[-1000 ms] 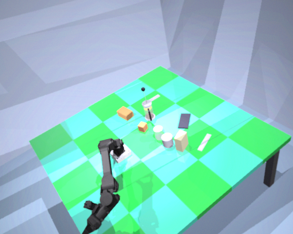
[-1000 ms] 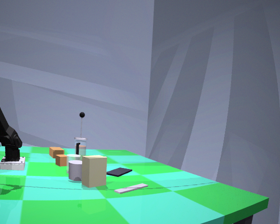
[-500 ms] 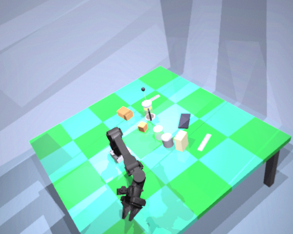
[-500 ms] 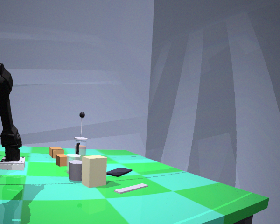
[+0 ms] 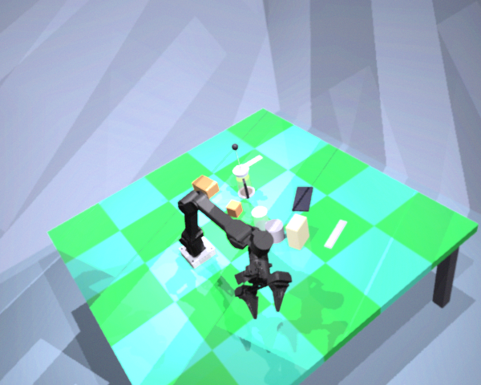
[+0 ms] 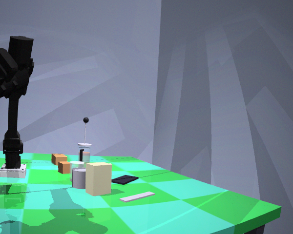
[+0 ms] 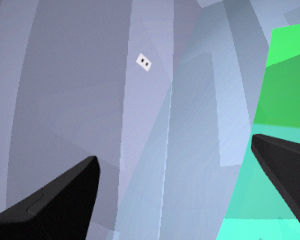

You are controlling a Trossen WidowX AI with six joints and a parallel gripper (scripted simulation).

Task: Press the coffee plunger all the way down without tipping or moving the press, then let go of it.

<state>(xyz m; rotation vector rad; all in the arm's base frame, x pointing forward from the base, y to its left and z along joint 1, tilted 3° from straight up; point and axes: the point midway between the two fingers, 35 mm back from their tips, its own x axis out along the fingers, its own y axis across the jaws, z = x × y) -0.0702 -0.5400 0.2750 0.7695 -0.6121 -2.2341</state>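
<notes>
Right now my gripper tip is 460 mm short of the coffee press, 680 mm to the right of it and 140 mm above it. Round my gripper tip: small brown cube (350 mm ahead, 630 mm to the left, 250 mm below); tall cream box (410 mm ahead, 300 mm to the left, 220 mm below); grey cylinder (370 mm ahead, 390 mm to the left, 240 mm below).
</notes>
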